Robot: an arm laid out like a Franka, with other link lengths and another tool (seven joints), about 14 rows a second.
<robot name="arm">
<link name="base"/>
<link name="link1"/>
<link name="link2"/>
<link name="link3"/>
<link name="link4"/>
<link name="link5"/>
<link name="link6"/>
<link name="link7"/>
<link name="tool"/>
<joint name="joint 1" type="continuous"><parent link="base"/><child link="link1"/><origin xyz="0 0 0.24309"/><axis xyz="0 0 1"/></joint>
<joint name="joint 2" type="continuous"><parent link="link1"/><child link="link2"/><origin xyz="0 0 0" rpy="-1.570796 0 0"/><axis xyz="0 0 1"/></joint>
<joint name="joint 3" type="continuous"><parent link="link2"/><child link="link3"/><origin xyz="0 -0.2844 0" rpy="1.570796 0 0"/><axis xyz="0 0 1"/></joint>
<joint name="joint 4" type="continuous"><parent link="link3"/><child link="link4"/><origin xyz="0.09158 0 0" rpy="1.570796 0 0"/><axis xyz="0 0 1"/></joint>
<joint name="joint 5" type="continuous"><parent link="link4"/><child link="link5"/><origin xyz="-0.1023 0.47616 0" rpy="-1.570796 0 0"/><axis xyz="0 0 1"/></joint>
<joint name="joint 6" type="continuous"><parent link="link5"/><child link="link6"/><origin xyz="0 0 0" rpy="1.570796 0 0"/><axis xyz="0 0 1"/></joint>
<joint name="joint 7" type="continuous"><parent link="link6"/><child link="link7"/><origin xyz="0.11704 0 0" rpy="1.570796 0 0"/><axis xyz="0 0 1"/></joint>
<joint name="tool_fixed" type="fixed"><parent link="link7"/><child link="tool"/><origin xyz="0.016 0.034 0.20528" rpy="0.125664 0 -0.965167"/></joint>
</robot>
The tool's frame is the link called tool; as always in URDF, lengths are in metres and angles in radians. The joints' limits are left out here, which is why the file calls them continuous.
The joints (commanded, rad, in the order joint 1, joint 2, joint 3, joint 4, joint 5, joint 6, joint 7), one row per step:
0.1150 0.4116 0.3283 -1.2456 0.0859 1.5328 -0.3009
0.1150 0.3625 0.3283 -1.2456 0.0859 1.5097 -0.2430
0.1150 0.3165 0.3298 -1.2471 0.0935 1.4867 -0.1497
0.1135 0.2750 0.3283 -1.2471 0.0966 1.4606 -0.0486
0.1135 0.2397 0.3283 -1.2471 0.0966 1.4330 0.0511
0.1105 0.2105 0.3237 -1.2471 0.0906 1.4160 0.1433
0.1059 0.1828 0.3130 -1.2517 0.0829 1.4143 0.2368
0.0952 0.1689 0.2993 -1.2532 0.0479 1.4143 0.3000
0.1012 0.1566 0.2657 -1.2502 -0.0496 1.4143 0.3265
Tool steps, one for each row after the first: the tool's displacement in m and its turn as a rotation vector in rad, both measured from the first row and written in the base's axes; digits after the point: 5 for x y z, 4 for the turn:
-0.01029 -0.00399 0.03440 -0.0133 -0.0194 -0.0516
-0.02374 -0.00677 0.06508 -0.0247 -0.0258 -0.1367
-0.03695 -0.01379 0.09205 -0.0424 -0.0275 -0.2336
-0.05113 -0.01932 0.11393 -0.0631 -0.0241 -0.3264
-0.06009 -0.02973 0.13220 -0.0833 -0.0285 -0.4225
-0.06467 -0.04394 0.14821 -0.0982 -0.0407 -0.5309
-0.06094 -0.06854 0.15688 -0.1313 -0.0651 -0.6233
-0.05141 -0.10693 0.16898 -0.2090 -0.1376 -0.6932

